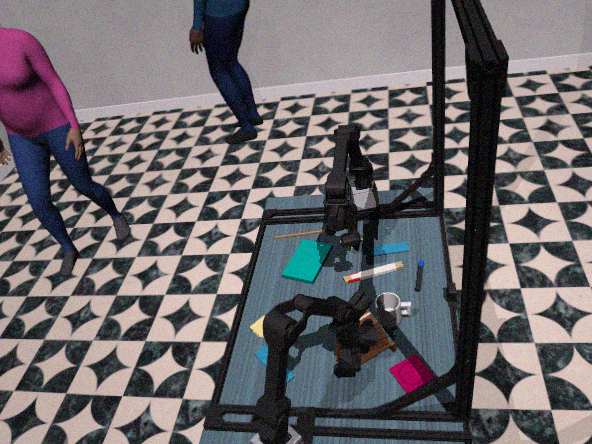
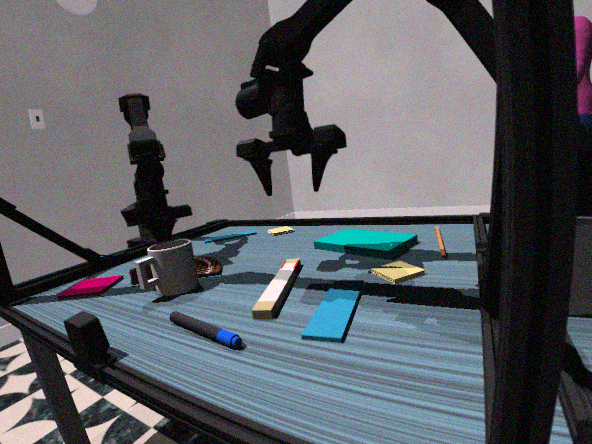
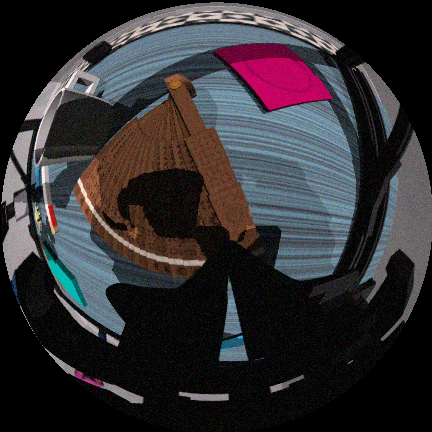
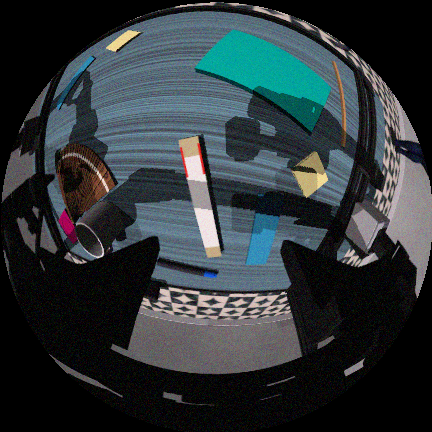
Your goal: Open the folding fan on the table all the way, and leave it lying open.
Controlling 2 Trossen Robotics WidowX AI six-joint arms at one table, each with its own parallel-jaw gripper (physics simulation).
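Where they show: left gripper, between the fingertips: [image 1: 353,355] [image 3: 226,245] [image 4: 53,176]; right gripper, between the fingertips: [image 2: 292,193] [image 4: 221,245]; left arm's base, origin of its link: [image 1: 275,438]; right arm's base, origin of its link: [image 1: 362,184] [image 4: 377,239].
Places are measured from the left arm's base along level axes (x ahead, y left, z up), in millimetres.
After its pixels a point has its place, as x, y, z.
The brown folding fan [image 1: 383,339] @(468, 14, -92) [image 2: 209,265] @(470, 127, -93) [image 3: 160,157] @(428, 24, -80) [image 4: 85,177] @(456, 96, -91) lies on the blue table, spread to roughly a quarter circle, with its pivot pointing toward the magenta pad. My left gripper [image 1: 348,363] @(350, 36, -63) [image 3: 226,245] @(350, 36, -63) is shut on nothing. It hangs low over the fan, its tips at the fan's outer rim by the right-hand guard stick, and I cannot tell if they touch. My right gripper [image 2: 292,189] @(661, 269, 53) [image 4: 221,245] @(661, 269, 53) is open and empty, high above the middle of the table and far from the fan.
A grey mug [image 1: 388,304] @(580, 78, -73) [image 2: 173,266] @(592, 56, -46) [image 3: 72,125] @(514, 42, -41) stands right beside the fan. A magenta pad [image 1: 410,372] @(424, -123, -92) [image 3: 278,76] @(415, -110, -92) lies on its other side. A striped bar [image 2: 277,287] @(708, 206, -85), a marker [image 2: 206,330] @(781, 85, -86), a blue strip [image 2: 331,314] @(823, 238, -93) and a teal book [image 2: 365,241] @(602, 450, -81) lie mid-table. Black frame posts edge the table.
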